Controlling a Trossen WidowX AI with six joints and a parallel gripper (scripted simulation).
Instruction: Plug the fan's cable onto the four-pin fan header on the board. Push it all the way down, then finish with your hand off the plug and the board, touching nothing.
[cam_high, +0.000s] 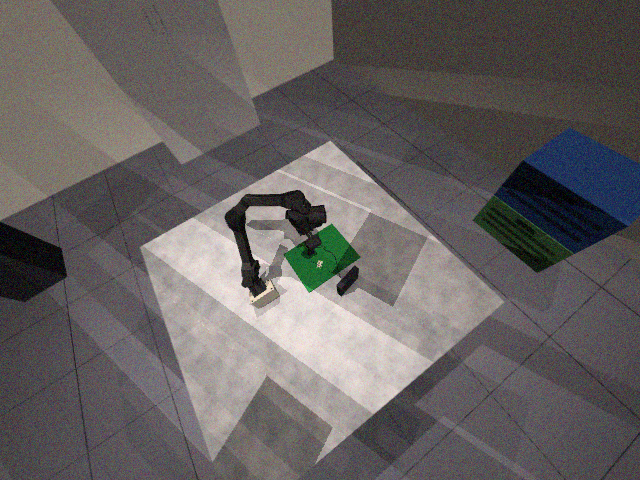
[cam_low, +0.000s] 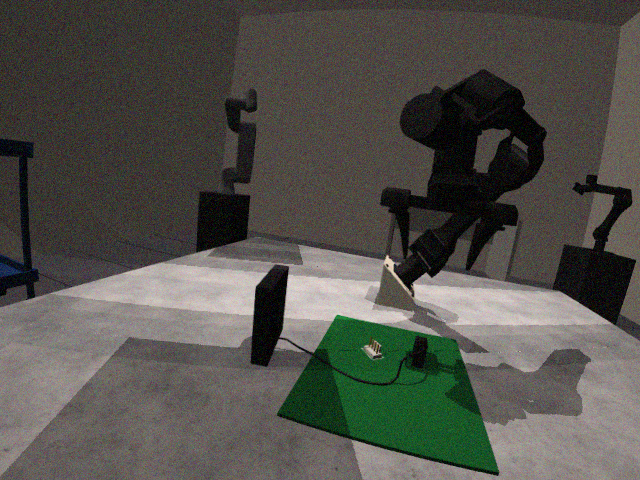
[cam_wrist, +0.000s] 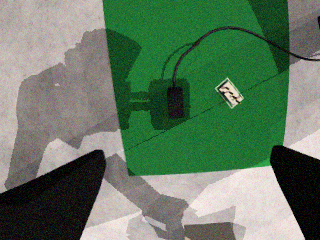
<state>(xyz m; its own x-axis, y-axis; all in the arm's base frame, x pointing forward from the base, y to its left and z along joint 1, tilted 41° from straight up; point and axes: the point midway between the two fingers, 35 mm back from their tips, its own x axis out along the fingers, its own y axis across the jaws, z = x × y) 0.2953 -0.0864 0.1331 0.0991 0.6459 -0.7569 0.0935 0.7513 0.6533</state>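
Right now the black plug is 1 cm to the left of my gripper tip and 15 cm below it. The rest, counted from my gripper tip: green board (3 cm ahead, 4 cm to the right, 18 cm below); black fan (3 cm ahead, 22 cm to the right, 11 cm below).
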